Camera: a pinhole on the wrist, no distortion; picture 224 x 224 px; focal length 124.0 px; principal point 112.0 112.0 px. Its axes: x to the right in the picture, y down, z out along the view. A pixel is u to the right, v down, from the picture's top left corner.
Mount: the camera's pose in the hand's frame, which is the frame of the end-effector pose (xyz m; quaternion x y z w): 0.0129 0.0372 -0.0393 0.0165 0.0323 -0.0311 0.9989
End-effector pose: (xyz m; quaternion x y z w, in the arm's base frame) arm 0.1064 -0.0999 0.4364 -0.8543 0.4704 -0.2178 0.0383
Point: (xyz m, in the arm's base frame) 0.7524 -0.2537 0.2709
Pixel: 197 20
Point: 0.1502 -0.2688 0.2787
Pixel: 153 154
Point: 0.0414 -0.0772 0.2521
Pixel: 9 148
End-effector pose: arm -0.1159 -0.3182 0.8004 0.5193 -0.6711 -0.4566 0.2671
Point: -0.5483 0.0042 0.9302
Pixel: 42 196
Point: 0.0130 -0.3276 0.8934
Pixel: behind the camera
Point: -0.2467 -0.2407 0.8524
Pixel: 57 174
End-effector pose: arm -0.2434 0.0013 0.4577 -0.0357 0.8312 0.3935 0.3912
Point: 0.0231 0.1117 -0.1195
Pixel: 162 21
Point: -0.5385 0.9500 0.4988
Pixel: outside the picture
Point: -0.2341 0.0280 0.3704
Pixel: 166 26
